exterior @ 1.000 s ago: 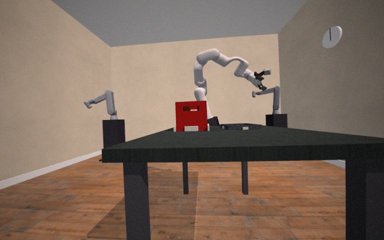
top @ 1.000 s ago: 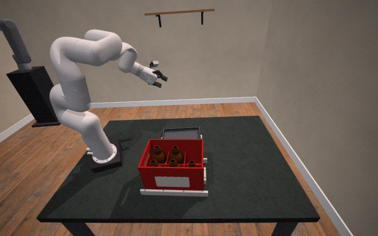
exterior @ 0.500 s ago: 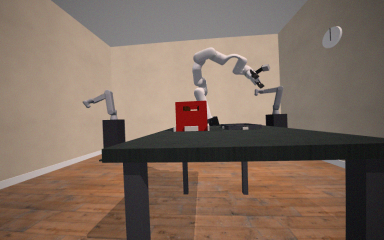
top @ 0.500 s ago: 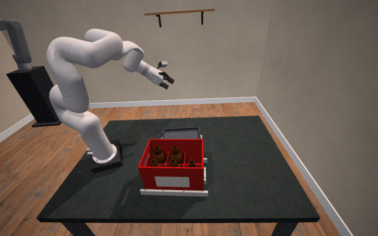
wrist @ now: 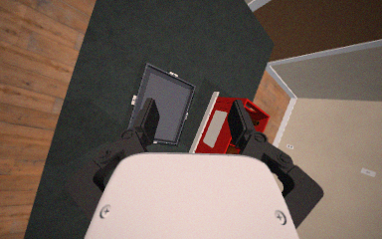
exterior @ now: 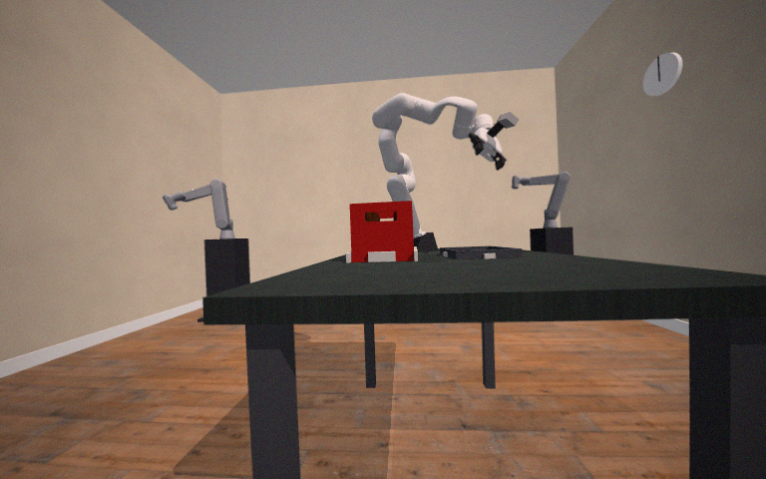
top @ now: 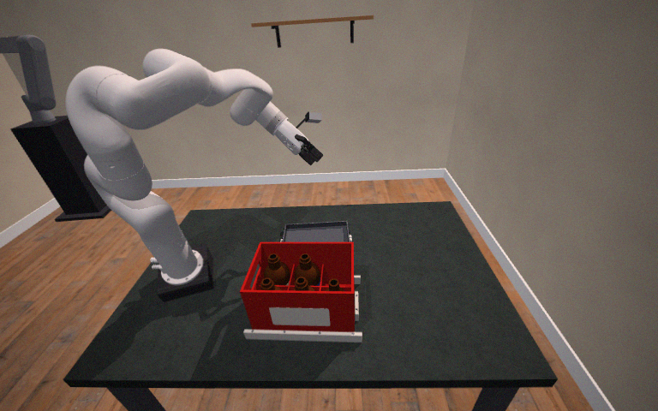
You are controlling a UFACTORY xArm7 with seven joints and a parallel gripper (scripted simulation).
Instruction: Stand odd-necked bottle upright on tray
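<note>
Right now the crate is 350 mm to the right of my hand, 240 mm below it and 50 mm behind it. Round my hand: tray: 310 mm below, 50 mm to the right, 20 mm behind.
</note>
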